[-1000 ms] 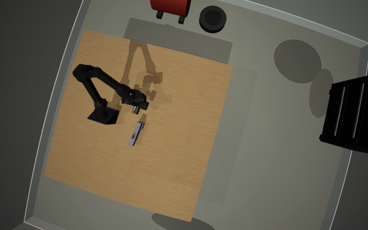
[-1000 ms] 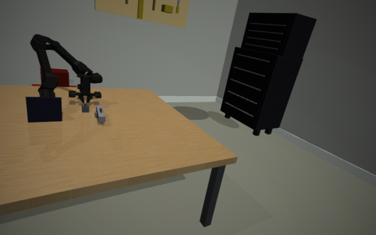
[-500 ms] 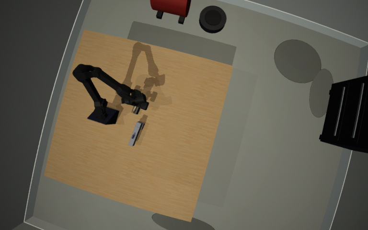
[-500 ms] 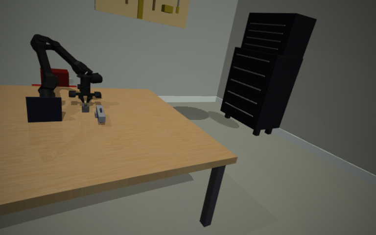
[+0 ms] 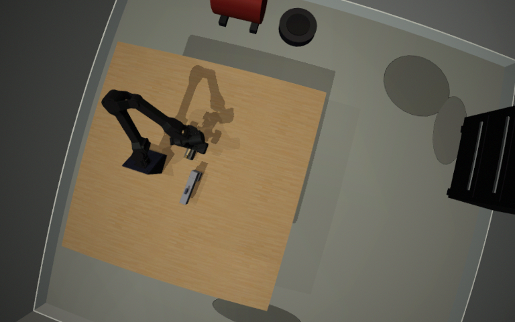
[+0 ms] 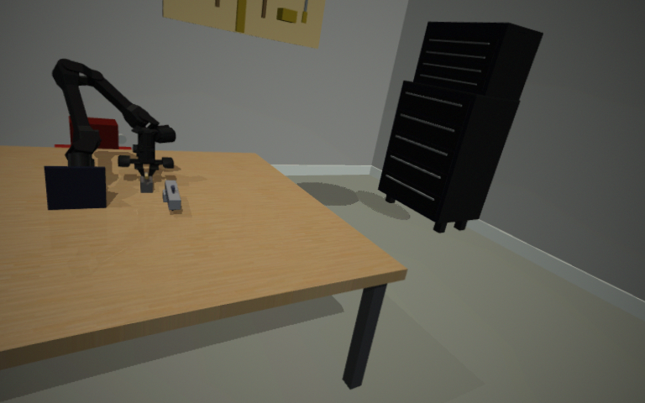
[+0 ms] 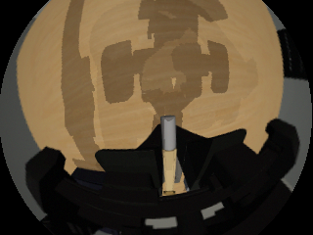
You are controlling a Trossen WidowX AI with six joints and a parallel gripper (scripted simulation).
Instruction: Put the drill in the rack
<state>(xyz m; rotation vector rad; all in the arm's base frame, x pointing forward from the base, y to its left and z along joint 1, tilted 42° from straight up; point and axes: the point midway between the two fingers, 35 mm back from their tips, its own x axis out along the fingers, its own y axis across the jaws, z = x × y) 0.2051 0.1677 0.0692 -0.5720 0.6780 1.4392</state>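
The drill lies 40 mm to the right of my gripper tip and 40 mm above it. Also, from my gripper tip: dark key: 50 mm ahead, 250 mm to the right, 50 mm above; then grey holder block: 50 mm ahead, 230 mm to the right, 30 mm above; then rack: 10 mm behind, 50 mm to the right, 10 mm above.
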